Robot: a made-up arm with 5 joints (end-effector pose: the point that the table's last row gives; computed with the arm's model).
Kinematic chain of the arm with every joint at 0, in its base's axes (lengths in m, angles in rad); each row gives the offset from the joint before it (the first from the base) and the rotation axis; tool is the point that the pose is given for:
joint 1: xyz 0 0 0.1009 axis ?
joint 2: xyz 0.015 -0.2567 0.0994 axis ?
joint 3: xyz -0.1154 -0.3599 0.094 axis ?
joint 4: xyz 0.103 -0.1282 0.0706 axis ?
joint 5: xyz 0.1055 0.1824 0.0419 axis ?
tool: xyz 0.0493 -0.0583 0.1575
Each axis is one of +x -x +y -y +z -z.
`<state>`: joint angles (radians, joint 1 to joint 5).
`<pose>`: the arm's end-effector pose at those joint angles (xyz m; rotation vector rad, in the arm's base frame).
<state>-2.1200 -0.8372 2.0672 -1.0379 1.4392</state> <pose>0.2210 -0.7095 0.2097 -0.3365 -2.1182 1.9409</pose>
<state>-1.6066 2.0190 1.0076 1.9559 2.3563</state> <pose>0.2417 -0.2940 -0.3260 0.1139 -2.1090 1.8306</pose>
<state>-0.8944 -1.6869 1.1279 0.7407 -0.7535</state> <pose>-0.0959 -0.1686 0.8277 -0.7127 -0.5357 -0.9108</pose>
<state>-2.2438 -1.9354 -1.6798 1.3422 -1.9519</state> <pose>0.0576 -0.0503 0.1011 -0.8737 -1.9447 -0.9099</pose>
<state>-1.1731 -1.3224 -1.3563 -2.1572 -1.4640</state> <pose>-0.1264 -0.4419 0.5573 0.6706 1.6721 -2.3003</pose>
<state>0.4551 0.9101 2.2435 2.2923 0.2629</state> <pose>0.0779 -0.6922 0.3119 1.7199 -0.5536 -1.4824</pose>
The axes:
joint 1: -y
joint 2: +z
joint 3: +x
joint 4: -y
joint 5: -z

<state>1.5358 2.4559 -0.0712 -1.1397 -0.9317</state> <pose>-0.1774 0.1319 0.1239 -2.4235 0.9081 0.9211</pose>
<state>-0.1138 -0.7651 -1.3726 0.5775 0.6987</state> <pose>-0.0288 -0.2879 0.3793 -1.4219 -0.3621 -0.7307</pose>
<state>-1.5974 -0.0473 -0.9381 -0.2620 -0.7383</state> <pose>0.2796 -0.4260 -0.1281 -0.2104 2.0424 1.1030</pose>
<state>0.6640 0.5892 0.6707 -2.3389 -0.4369</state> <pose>0.0811 -0.4360 0.2348 -0.2137 1.9106 1.0908</pose>
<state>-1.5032 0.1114 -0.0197 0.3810 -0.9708</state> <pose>0.5228 -0.5374 0.0072 0.6220 0.9939 0.9484</pose>
